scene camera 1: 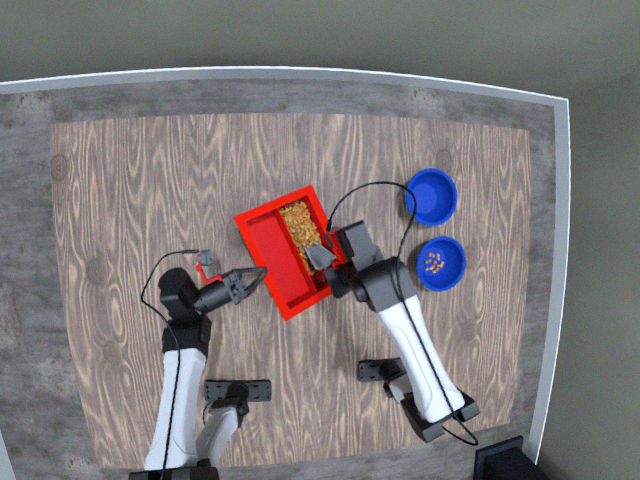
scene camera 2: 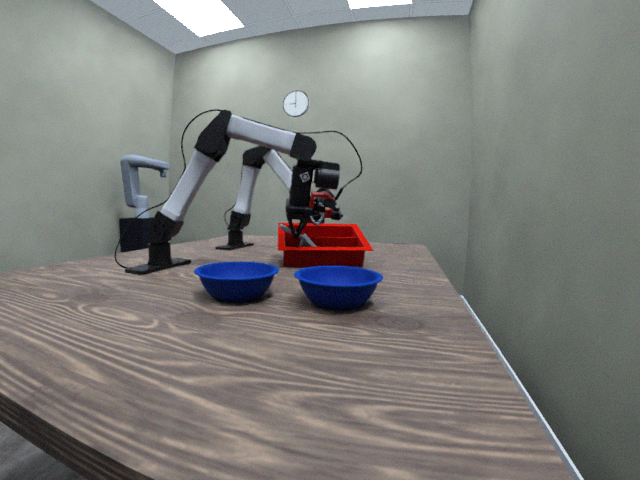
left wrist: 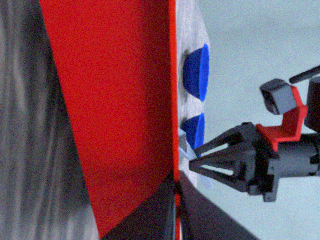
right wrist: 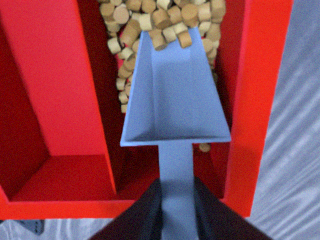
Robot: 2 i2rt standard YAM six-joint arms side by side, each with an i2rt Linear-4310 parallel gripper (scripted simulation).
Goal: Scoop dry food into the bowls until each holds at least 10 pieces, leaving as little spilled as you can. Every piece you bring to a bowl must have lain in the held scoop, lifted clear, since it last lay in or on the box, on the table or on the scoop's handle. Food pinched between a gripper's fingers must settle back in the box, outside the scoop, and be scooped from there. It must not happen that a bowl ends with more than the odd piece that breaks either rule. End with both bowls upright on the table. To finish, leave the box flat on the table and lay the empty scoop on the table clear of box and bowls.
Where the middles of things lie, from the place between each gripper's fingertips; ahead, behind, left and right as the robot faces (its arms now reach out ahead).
Right now my right hand (scene camera 2: 295,236) is 90 mm to the right of the red box (scene camera 1: 293,289), 60 mm short of it and 30 mm above it.
Now: the red box 30 mm ahead of my left hand (scene camera 1: 267,269), 80 mm to the right of it and 50 mm below it.
